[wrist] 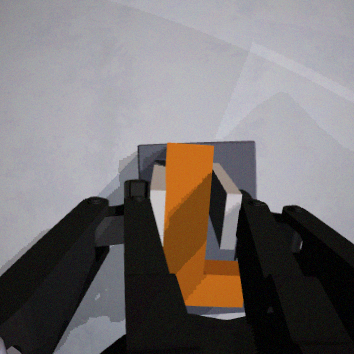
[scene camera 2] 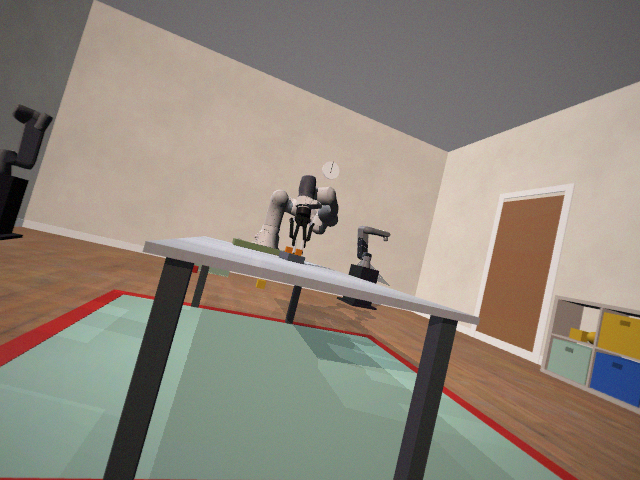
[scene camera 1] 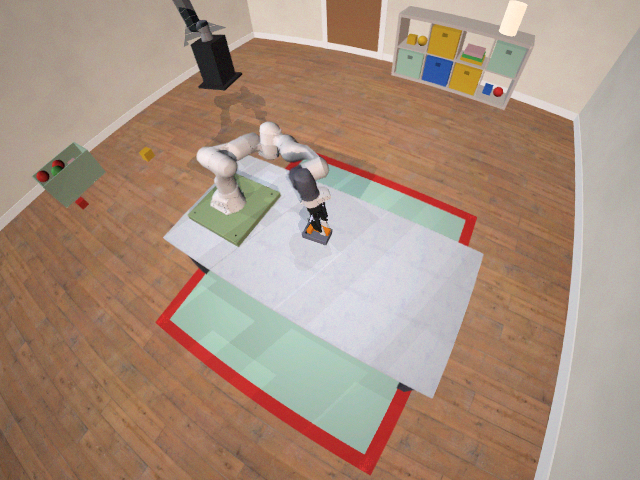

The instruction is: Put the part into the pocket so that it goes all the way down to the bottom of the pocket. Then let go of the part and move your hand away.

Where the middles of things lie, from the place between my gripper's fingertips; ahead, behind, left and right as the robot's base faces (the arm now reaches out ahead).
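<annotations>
Relative to the orange L-shaped part [wrist: 203,282], my gripper is 1 cm to the left of it, 3 cm past it and 1 cm below it. Pocket block [wrist: 238,158]: 1 cm to the right of my hand, 4 cm behind it, 2 cm below it.
</annotations>
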